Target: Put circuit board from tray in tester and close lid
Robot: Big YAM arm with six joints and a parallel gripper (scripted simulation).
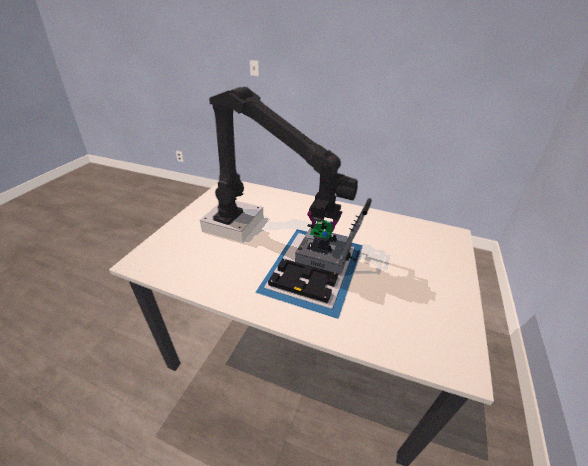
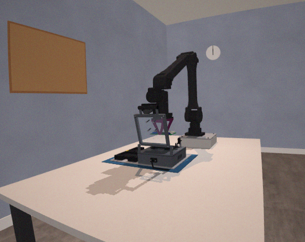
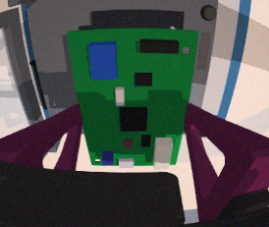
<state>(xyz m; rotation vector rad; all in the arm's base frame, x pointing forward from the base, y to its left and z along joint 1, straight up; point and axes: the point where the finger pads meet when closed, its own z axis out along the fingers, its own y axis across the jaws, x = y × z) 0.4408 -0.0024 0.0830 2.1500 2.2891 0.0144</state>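
Right now my hand is right at the green circuit board. Also, from my hand: clear lid: 120 mm ahead, 10 mm to the left, 40 mm above; then small latch hook: 70 mm behind, 50 mm to the left, 50 mm below.
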